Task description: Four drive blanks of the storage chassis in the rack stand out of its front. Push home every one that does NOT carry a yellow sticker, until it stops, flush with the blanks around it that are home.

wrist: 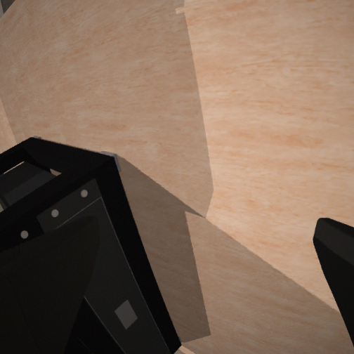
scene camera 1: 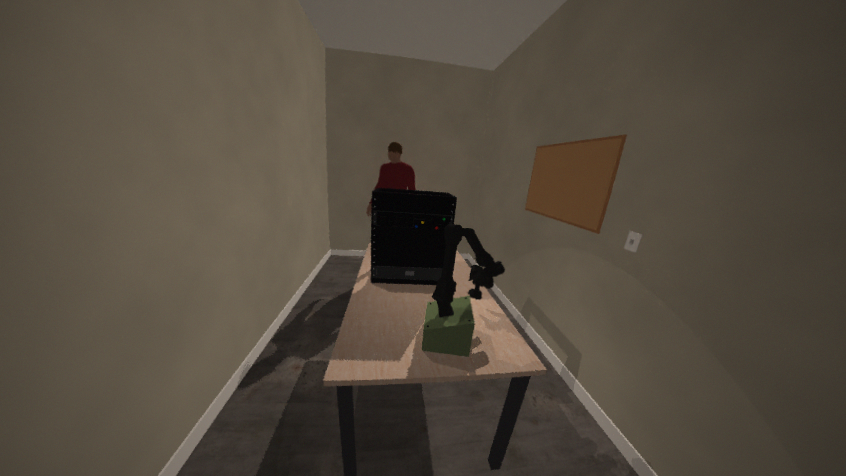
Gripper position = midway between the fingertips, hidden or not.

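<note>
A black rack [scene camera 1: 402, 252] is in the scene, and the wrist view shows the black rack [wrist: 122, 300] too. The gripper [wrist: 211, 231] is visible as well.
</note>
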